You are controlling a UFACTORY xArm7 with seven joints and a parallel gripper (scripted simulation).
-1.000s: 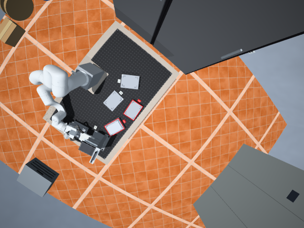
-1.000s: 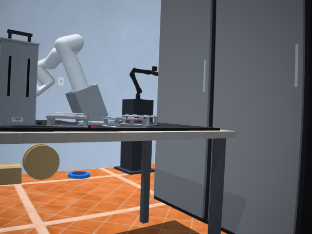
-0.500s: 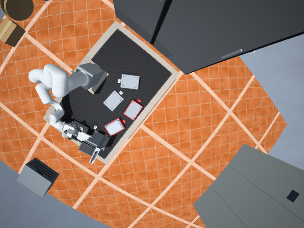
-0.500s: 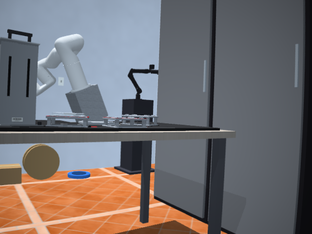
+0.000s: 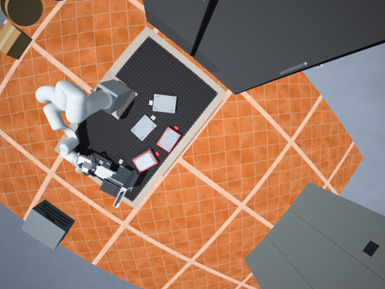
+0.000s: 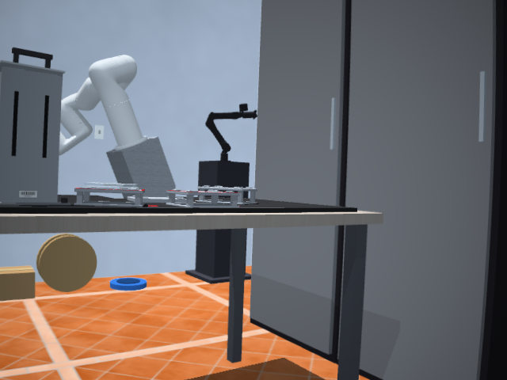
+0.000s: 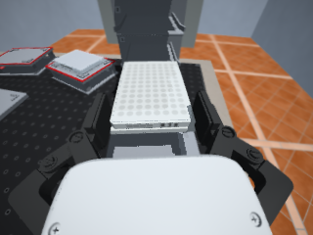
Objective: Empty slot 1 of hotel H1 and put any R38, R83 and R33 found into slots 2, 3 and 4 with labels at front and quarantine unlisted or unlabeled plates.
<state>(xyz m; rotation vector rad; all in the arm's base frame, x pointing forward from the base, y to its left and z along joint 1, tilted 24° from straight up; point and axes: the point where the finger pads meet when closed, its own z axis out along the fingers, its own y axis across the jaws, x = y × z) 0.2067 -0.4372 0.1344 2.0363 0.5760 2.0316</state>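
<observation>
My hand is 5 cm short of the white well plate, 2 cm above it and 1 cm to the right of it. From my hand the other things lie so: RG label: 13 cm below, 13 cm behind, 2 cm to the right; then plate labelled R83: 16 cm ahead, 9 cm above, 2 cm to the left; then black well plate: 16 cm ahead, 14 cm above, 2 cm to the left.
</observation>
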